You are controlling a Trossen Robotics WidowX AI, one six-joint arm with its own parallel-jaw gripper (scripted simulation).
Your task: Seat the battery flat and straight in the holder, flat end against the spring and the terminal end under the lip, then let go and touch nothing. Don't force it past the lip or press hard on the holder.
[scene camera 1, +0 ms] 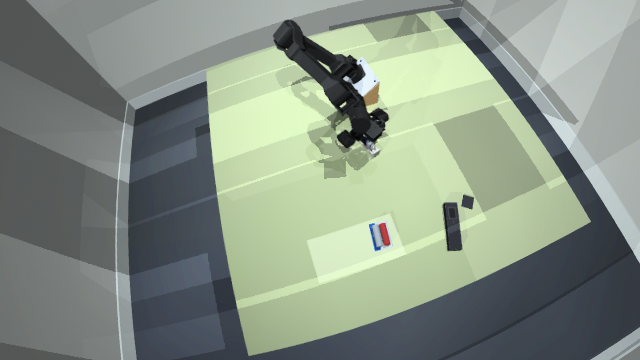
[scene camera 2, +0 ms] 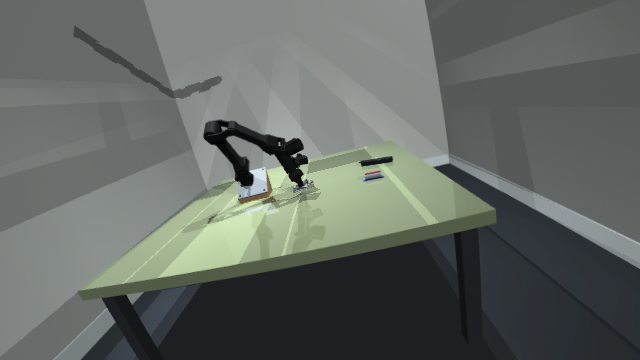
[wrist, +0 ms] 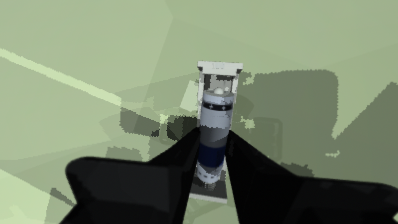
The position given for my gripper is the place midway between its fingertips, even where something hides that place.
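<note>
Visible to me are my gripper (scene camera 1: 368, 143) and a black remote (scene camera 1: 452, 225). The wrist view shows a battery (wrist: 216, 109), and also my gripper (wrist: 212, 133).
</note>
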